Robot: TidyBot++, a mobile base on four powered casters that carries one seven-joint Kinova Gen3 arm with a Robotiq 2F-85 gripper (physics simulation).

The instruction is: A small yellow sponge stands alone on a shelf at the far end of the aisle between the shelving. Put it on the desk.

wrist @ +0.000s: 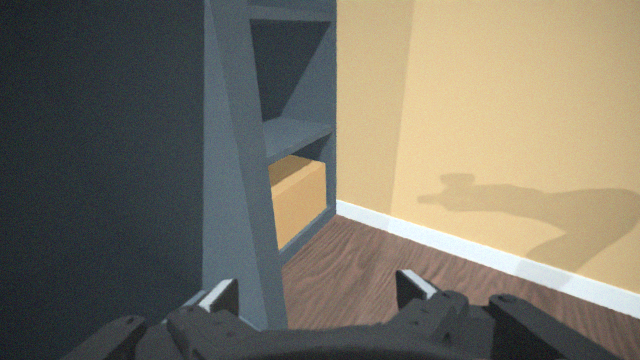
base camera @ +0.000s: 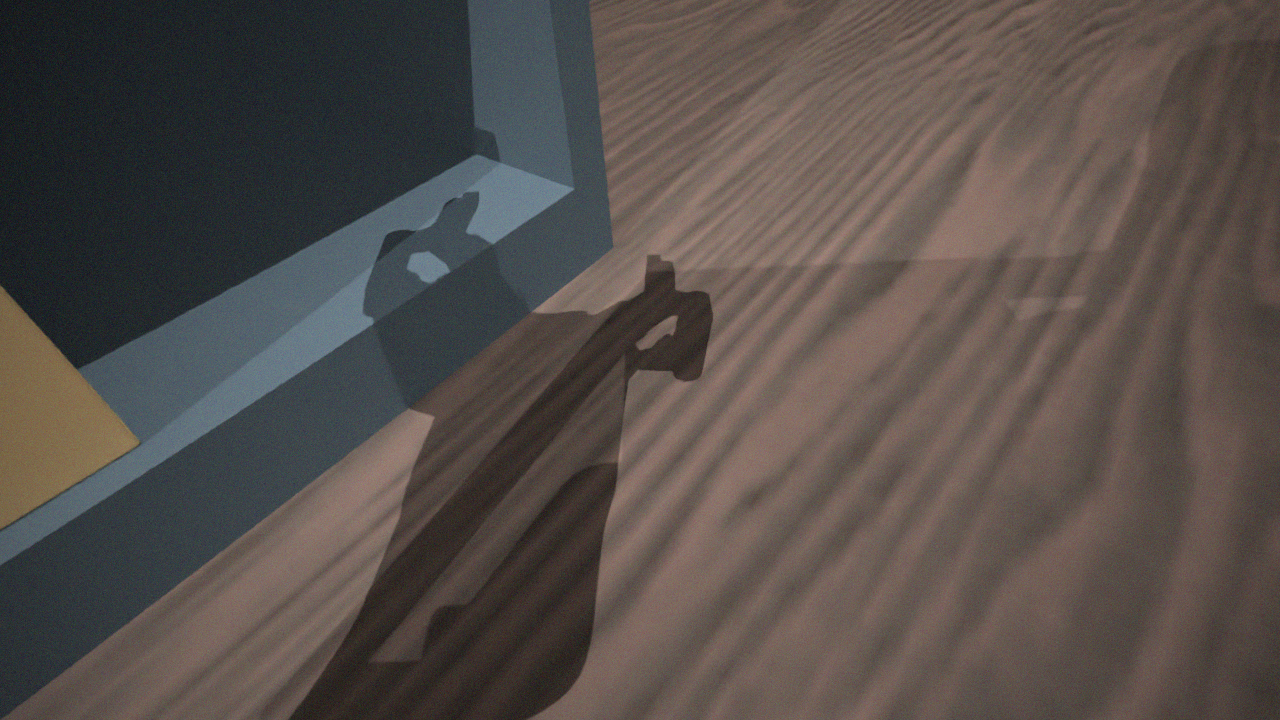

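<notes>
The yellow sponge and the desk do not show in either view. My gripper is open at the bottom of the wrist view, with its two fingertips wide apart and no object between them. Beyond the fingers in the wrist view stands grey-blue shelving, its upright post behind the left finger. The lower corner of grey-blue shelving also shows at the left of the base camera view, with the arm's shadow across it.
A tan box sits in the low compartment of the farther shelving. A tan box also shows at the left edge of the base camera view. A yellow wall with a white skirting board closes the right side. Brown wooden floor lies beside the shelving.
</notes>
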